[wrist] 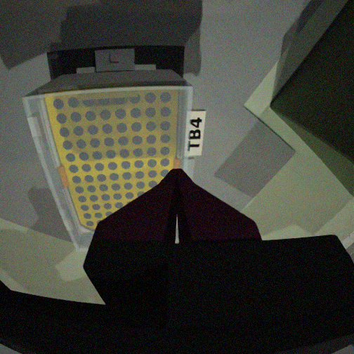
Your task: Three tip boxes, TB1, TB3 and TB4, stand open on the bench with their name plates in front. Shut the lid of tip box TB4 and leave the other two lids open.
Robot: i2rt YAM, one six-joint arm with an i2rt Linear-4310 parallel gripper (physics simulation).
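Tip box TB4 (112, 130) is at the left and centre of the wrist view, with a yellow, hole-dotted rack showing inside pale, see-through walls. Its name plate (195, 133) lies along the box's right side and reads TB4. A clear rim or panel runs around the yellow rack; the angle of the lid is hard to tell from this view. My gripper (176, 177) is shut and holds nothing visible. Its tips overlap the lower right edge of the box in view; whether they touch it I cannot tell. The gripper hides the box's lower right corner. TB1 and TB3 cannot be identified.
A black part with a grey block (114, 60) stands at the box's upper end. A large dark green object (320, 100) is at the upper right. Shadows and pale light patches cross the bench (230, 130).
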